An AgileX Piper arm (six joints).
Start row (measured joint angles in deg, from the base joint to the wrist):
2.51 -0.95 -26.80 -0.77 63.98 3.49
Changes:
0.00 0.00 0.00 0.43 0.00 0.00
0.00 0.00 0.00 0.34 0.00 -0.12
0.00 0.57 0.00 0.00 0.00 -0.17
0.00 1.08 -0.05 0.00 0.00 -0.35
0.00 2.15 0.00 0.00 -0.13 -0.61
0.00 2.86 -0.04 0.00 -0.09 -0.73
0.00 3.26 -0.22 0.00 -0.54 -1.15
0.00 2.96 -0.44 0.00 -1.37 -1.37
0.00 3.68 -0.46 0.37 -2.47 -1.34
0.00 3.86 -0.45 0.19 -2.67 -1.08
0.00 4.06 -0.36 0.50 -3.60 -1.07
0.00 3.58 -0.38 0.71 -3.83 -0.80
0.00 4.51 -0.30 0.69 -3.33 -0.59
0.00 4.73 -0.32 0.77 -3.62 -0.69
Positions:
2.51 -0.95 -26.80 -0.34 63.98 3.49
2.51 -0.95 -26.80 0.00 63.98 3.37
2.51 -0.38 -26.80 0.00 63.98 3.20
2.51 0.70 -26.85 0.00 63.98 2.85
2.51 2.85 -26.85 0.00 63.85 2.24
2.51 5.71 -26.89 0.00 63.76 1.51
2.51 8.97 -27.11 0.00 63.22 0.36
2.51 11.93 -27.55 0.00 61.85 -1.01
2.51 15.61 -28.01 0.37 59.38 -2.35
2.51 19.47 -28.46 0.56 56.71 -3.43
2.51 23.53 -28.82 1.06 53.11 -4.50
2.51 27.11 -29.20 1.77 49.28 -5.30
2.51 31.62 -29.50 2.46 45.95 -5.89
2.51 36.35 -29.82 3.23 42.33 -6.58

